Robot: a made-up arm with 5 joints.
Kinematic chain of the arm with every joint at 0, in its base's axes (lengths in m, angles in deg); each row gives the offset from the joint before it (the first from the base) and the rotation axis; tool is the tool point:
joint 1: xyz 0 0 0.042 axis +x
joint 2: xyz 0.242 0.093 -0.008 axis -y
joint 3: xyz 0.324 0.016 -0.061 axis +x
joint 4: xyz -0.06 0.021 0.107 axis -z
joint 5: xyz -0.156 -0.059 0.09 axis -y
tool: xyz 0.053 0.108 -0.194
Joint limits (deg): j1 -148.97..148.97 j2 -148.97..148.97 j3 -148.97..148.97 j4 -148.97..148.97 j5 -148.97..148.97
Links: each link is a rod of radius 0.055 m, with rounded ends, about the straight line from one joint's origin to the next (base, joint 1, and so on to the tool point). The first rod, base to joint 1, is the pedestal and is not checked.
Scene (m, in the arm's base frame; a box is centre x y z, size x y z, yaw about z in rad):
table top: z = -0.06
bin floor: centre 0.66 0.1 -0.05 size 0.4 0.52 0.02 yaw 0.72
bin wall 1: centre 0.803 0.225 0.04 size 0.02 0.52 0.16 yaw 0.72
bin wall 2: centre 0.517 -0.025 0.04 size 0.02 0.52 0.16 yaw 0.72
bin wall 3: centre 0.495 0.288 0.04 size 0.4 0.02 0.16 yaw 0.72
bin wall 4: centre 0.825 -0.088 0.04 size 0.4 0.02 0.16 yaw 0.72
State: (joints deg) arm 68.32 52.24 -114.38 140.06 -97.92
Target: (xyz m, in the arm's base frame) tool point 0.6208 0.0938 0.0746
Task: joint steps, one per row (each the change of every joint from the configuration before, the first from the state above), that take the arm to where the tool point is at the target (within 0.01 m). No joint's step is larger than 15 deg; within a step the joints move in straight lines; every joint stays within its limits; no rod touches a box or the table.
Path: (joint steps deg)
1: -3.63 3.41 6.32 -12.88 -0.53
2: -3.63 3.41 6.32 -12.89 -0.54
3: -3.63 3.41 6.32 -12.88 -0.53
4: -3.63 3.41 6.32 -12.89 -0.54
5: -3.63 3.41 6.31 -12.88 -0.53
6: 9.91 -5.06 -9.27 -5.46 14.62
7: 9.91 -5.06 -9.28 -5.45 14.62
8: 9.90 -5.06 -9.28 -5.46 14.63

